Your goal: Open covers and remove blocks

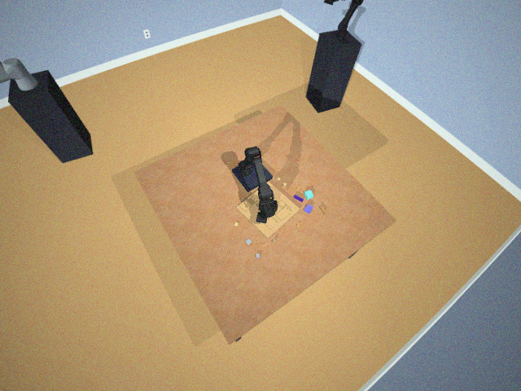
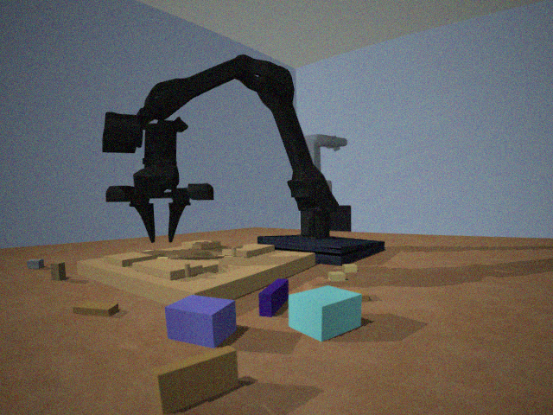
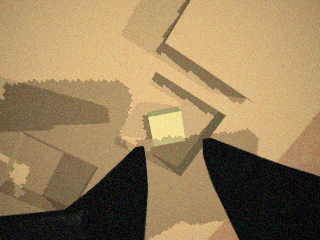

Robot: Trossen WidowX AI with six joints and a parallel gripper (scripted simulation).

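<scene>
My gripper tip is 4 cm to the right of the tan puzzle board, 3 cm past it and 3 cm above it. The rest, counted from my gripper tip: small grey block (22 cm ahead, 13 cm to the right, 4 cm below); then dark purple block (28 cm to the left, 4 cm below, 4 cm behind); then cyan block (36 cm to the left, 3 cm below, 3 cm behind).
</scene>
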